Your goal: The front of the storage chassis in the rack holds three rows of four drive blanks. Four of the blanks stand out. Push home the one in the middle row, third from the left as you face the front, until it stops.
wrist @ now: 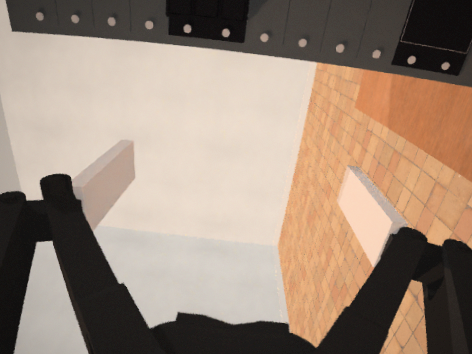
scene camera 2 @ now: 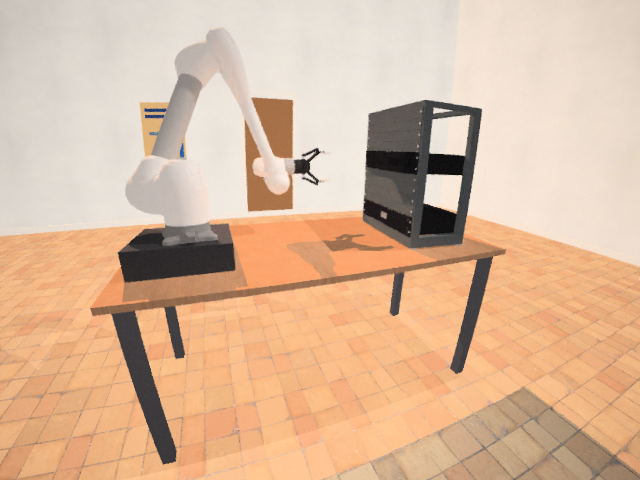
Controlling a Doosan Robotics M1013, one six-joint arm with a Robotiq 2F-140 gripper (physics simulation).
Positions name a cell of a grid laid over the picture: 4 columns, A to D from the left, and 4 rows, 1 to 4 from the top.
A grey rack shows in the wrist view (D1) and in scene camera 2 (C2).
